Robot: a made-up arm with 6 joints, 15 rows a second.
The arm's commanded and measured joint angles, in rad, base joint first. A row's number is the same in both.
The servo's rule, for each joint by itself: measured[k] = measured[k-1] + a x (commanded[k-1-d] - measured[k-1]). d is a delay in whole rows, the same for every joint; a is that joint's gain. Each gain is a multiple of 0.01, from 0.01 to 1. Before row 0 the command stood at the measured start. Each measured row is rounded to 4 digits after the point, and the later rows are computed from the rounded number. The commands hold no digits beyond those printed.
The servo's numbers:
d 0
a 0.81 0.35 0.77 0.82 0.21 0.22
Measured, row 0:
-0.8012 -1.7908 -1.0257 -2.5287 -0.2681 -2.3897
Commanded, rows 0 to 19:
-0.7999 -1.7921 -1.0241 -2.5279 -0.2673 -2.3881
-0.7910 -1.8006 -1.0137 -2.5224 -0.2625 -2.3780
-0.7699 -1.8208 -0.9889 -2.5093 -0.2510 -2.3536
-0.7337 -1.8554 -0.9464 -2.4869 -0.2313 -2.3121
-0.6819 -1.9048 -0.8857 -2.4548 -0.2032 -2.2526
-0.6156 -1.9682 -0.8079 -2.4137 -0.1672 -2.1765
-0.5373 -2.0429 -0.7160 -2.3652 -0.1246 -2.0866
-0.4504 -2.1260 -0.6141 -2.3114 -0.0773 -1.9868
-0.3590 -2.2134 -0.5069 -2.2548 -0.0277 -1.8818
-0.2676 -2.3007 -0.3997 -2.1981 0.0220 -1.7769
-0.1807 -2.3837 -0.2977 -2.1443 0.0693 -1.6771
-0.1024 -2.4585 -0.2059 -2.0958 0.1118 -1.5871
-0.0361 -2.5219 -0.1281 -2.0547 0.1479 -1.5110
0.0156 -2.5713 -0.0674 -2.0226 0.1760 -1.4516
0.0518 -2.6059 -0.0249 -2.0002 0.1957 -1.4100
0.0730 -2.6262 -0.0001 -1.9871 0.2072 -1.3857
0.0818 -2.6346 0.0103 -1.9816 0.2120 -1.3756
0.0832 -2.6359 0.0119 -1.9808 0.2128 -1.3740
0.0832 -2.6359 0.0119 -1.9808 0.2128 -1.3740
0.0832 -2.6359 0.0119 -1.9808 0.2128 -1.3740
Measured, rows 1 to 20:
-0.8001 -1.7913 -1.0245 -2.5280 -0.2679 -2.3893
-0.7927 -1.7946 -1.0162 -2.5234 -0.2668 -2.3868
-0.7742 -1.8038 -0.9952 -2.5118 -0.2635 -2.3795
-0.7414 -1.8219 -0.9576 -2.4914 -0.2567 -2.3647
-0.6932 -1.8509 -0.9022 -2.4614 -0.2455 -2.3400
-0.6303 -1.8920 -0.8296 -2.4223 -0.2291 -2.3040
-0.5550 -1.9448 -0.7421 -2.3755 -0.2072 -2.2562
-0.4703 -2.0082 -0.6435 -2.3229 -0.1799 -2.1969
-0.3801 -2.0800 -0.5383 -2.2671 -0.1479 -2.1276
-0.2890 -2.1572 -0.4316 -2.2105 -0.1122 -2.0504
-0.2013 -2.2365 -0.3285 -2.1562 -0.0741 -1.9683
-0.1212 -2.3142 -0.2341 -2.1067 -0.0351 -1.8844
-0.0523 -2.3869 -0.1525 -2.0641 0.0033 -1.8023
0.0027 -2.4514 -0.0870 -2.0301 0.0396 -1.7251
0.0425 -2.5055 -0.0392 -2.0056 0.0724 -1.6558
0.0672 -2.5477 -0.0091 -1.9904 0.1007 -1.5964
0.0790 -2.5781 0.0058 -1.9832 0.1241 -1.5478
0.0824 -2.5983 0.0105 -1.9812 0.1427 -1.5096
0.0830 -2.6115 0.0116 -1.9809 0.1574 -1.4798
0.0832 -2.6200 0.0118 -1.9808 0.1690 -1.4565

